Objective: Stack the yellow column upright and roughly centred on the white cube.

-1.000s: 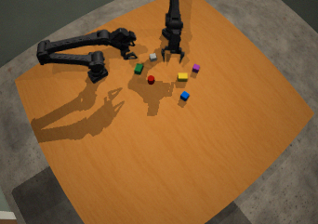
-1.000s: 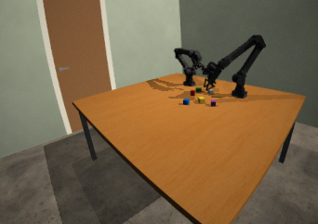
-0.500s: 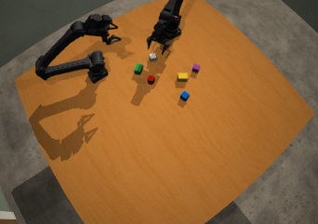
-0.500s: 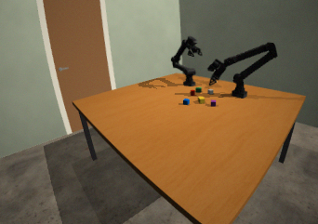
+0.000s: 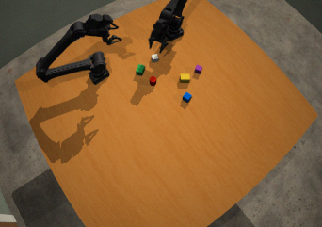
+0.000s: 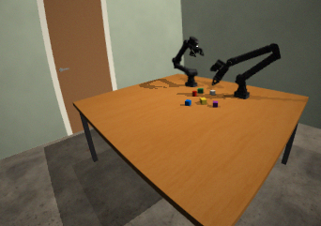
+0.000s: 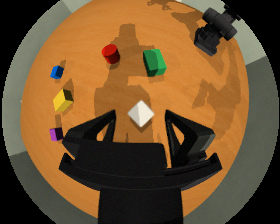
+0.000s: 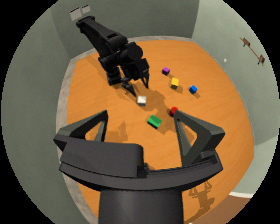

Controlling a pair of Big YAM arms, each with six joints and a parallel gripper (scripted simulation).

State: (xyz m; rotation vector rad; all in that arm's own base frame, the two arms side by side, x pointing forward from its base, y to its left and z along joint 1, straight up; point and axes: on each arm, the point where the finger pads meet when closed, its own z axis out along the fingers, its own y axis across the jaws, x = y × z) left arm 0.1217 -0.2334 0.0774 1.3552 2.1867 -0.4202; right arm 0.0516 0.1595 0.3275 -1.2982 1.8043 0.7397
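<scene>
Right now my left hand is 230 mm short of the yellow column, 90 mm above it and 60 mm to the right of it. The rest, counted from my left hand: white cube (90 mm below); then red cylinder (140 mm ahead, 110 mm to the right, 80 mm below); then green cube (130 mm to the right, 90 mm below, 20 mm ahead).
</scene>
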